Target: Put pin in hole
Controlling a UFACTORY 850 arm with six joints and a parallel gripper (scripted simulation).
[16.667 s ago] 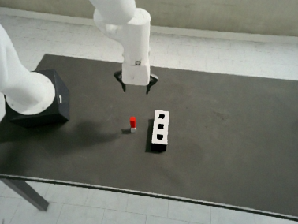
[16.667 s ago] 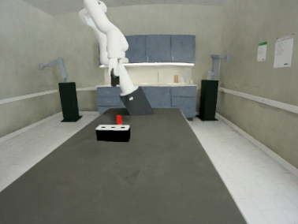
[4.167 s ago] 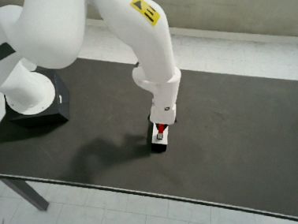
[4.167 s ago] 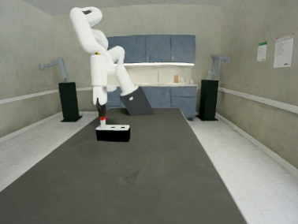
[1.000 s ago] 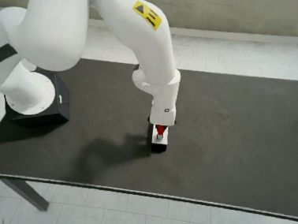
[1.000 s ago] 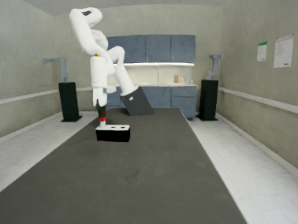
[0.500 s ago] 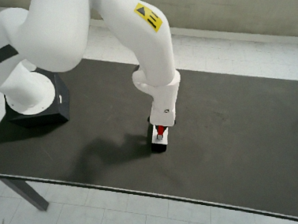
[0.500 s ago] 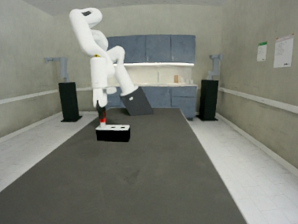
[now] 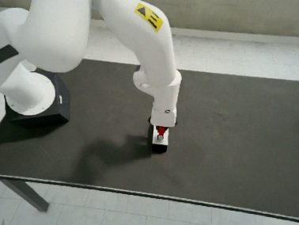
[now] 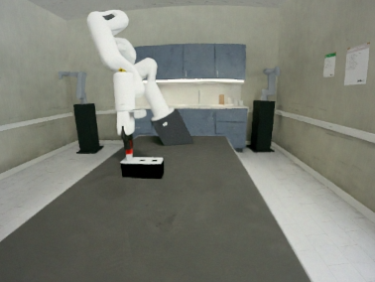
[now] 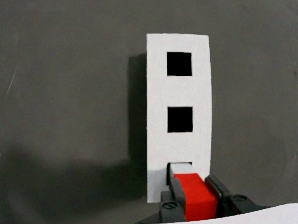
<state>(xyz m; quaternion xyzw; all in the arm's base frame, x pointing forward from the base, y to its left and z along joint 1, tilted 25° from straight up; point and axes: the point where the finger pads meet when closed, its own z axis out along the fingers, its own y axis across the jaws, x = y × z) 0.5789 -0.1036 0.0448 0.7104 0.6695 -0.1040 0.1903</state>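
Right now my hand is 10 mm above the pin. Round my hand: block (110 mm below, 60 mm to the left).
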